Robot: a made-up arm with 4 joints.
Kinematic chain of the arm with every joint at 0, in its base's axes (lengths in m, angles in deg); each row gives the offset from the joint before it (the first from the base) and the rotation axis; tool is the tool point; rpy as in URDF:
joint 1: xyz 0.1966 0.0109 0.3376 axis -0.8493 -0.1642 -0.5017
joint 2: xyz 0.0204 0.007 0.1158 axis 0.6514 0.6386 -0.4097
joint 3: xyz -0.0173 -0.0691 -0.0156 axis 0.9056 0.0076 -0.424
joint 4: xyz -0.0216 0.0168 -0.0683 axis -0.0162 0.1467 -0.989
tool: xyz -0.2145 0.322 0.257 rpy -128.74 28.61 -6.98
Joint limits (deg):
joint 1: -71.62..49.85
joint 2: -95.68..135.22
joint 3: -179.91..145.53
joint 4: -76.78..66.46
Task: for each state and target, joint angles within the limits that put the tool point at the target. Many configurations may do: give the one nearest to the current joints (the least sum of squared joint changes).
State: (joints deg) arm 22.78 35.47 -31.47 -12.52
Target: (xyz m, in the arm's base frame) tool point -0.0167 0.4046 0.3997
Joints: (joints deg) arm 23.83 18.31 -38.01 2.06
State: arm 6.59 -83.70 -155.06 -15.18
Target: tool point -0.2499 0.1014 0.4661
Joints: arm 36.32 -51.03 -156.04 -61.89
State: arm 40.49 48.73 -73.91 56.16
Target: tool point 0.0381 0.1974 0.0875
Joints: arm 14.32 14.19 -92.15 47.48
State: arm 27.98 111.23 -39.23 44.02
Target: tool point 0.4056 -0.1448 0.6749
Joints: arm 49.69 134.87 2.23 19.02
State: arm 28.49 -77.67 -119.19 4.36
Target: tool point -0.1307 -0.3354 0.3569
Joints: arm -3.53 -31.06 -131.24 -18.05
